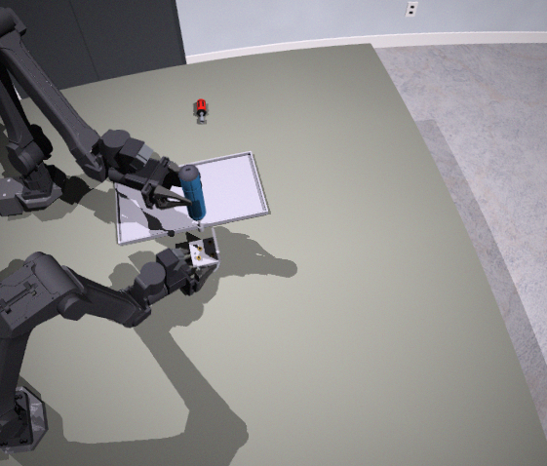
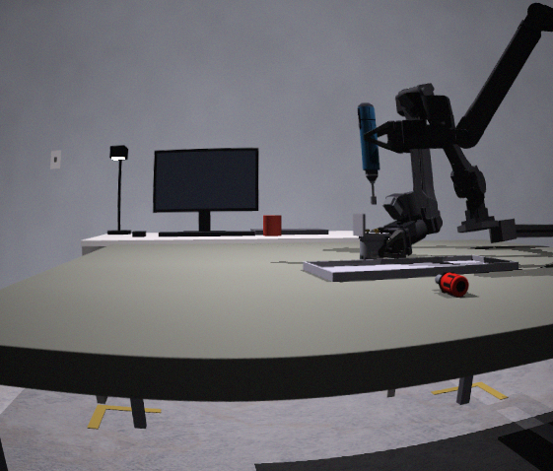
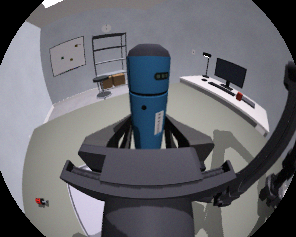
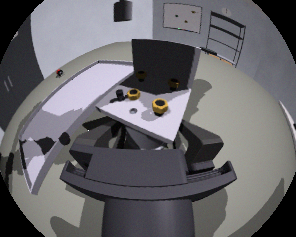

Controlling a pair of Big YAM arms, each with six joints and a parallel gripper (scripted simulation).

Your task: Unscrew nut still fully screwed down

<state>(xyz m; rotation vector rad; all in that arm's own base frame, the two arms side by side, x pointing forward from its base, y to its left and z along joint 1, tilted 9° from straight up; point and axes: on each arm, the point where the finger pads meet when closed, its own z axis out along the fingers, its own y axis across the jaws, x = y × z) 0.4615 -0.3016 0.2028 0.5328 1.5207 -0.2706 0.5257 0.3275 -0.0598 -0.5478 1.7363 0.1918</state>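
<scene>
My right gripper is now 5 cm below the bracket. Also, from my right hand: socket tip: 13 cm above, 2 cm to the left; short red-handled tool: 54 cm to the left, 1 cm below, 1 cm ahead; shallow white tray: 21 cm to the left, 5 cm behind, 2 cm below.
</scene>
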